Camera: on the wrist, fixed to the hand. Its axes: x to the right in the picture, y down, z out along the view.
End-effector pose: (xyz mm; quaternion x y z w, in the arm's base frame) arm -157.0 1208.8 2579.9 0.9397 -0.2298 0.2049 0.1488
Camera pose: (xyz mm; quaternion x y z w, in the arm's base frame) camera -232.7 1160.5 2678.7 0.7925 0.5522 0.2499 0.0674
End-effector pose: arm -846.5 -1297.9 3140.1 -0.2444 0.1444 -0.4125 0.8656
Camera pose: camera -825.0 -1274.7 3010.4 0.0013 -0.0132 -0.9408 0.3388
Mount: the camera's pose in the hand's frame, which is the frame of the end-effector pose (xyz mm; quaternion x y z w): 1.4 96.7 -92.0 0.2252 0.1701 -0.6776 0.6791
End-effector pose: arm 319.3 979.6 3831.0 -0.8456 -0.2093 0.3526 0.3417
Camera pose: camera 399.2 875.2 3807.8 -0.4155 -0.5776 -0.0888 0.6970
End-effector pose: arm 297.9 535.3 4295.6 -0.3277 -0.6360 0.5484 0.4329
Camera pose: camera 375.4 592.4 4203.2 0.2126 -0.4568 0.1666 0.8476
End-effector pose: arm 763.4 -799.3 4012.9 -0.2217 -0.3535 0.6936 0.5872
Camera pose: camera 766.0 -782.6 3880.5 0.1032 -0.1342 0.1150 0.9788
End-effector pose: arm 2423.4 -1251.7 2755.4 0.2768 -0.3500 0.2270 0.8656
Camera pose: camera 2411.8 -1120.8 2732.0 0.5815 0.1482 -0.3065 0.7389
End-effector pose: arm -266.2 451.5 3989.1 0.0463 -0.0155 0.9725 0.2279
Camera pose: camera -318.1 370.2 3896.8 -0.0722 0.2786 0.5174 0.8059
